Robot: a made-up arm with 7 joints.
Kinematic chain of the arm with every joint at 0, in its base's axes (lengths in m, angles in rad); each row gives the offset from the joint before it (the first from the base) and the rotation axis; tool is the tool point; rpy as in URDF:
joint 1: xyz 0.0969 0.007 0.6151 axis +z
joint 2: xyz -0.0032 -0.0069 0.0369 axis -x
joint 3: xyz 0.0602 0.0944 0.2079 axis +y
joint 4: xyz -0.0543 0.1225 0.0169 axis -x
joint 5: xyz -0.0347 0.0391 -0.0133 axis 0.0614 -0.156 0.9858
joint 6: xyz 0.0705 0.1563 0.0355 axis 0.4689 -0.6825 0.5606
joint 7: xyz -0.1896 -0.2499 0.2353 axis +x
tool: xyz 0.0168 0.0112 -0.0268 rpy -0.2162 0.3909 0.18
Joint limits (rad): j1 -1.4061..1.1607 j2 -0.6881..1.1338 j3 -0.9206..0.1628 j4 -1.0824..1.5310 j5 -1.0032..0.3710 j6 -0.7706..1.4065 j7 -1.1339..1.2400
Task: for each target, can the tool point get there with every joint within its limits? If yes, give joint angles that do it. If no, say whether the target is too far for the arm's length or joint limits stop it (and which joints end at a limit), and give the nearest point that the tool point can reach.
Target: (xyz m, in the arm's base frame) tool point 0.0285 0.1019 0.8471
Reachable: yes | joints -0.5033 -0.0974 -0.1088 -0.4800 -0.2370 0.7793 0.1869
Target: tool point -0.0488 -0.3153 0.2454
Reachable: no: joint limits stop it (at a limit: joint 1, joint 2, joint 3, joint 5, joint 7) | nearest point -0.1224 -0.0790 0.3752 | short by 0.279 m
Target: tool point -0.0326 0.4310 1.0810
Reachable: yes | joints 0.1934 -0.3529 -0.4304 1.0928 -0.6237 -0.4819 0.9595
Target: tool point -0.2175 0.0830 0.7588
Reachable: yes | joints 0.6474 0.7602 -0.1637 -0.4992 -0.7867 0.5546 -0.8727
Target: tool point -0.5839 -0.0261 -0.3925
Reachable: no: too far | nearest point -0.3147 0.0705 0.1697 | short by 0.631 m
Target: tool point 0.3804 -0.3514 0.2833
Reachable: no: joint limits stop it (at a limit: joint 1, joint 2, joint 4, joint 5, joint 6, joint 7) | nearest point 0.3463 -0.1568 0.5015 | short by 0.294 m
